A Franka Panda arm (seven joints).
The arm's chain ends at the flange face. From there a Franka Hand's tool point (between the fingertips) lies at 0.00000 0.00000 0.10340 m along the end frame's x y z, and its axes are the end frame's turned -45 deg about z.
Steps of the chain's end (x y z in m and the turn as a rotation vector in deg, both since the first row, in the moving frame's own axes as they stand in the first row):
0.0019, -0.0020, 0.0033, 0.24, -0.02, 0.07
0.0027, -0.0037, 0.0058, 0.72, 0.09, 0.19
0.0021, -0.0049, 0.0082, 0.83, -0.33, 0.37
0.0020, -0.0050, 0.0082, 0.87, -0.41, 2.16
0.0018, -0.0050, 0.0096, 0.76, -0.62, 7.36
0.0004, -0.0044, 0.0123, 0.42, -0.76, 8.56
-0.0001, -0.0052, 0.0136, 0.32, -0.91, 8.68
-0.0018, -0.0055, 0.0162, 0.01, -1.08, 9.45
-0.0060, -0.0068, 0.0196, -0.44, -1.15, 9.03
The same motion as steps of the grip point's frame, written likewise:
0.0030, -0.0004, 0.0033, 0.18, 0.16, 0.07
0.0056, -0.0015, 0.0058, 0.45, 0.57, 0.19
0.0056, -0.0035, 0.0082, 0.82, 0.35, 0.37
0.0056, -0.0037, 0.0082, 0.91, 0.33, 2.16
0.0051, -0.0040, 0.0096, 0.98, 0.10, 7.36
0.0031, -0.0044, 0.0123, 0.83, -0.24, 8.56
0.0030, -0.0054, 0.0136, 0.87, -0.42, 8.68
0.0014, -0.0067, 0.0162, 0.77, -0.76, 9.45
-0.0014, -0.0101, 0.0196, 0.50, -1.12, 9.03

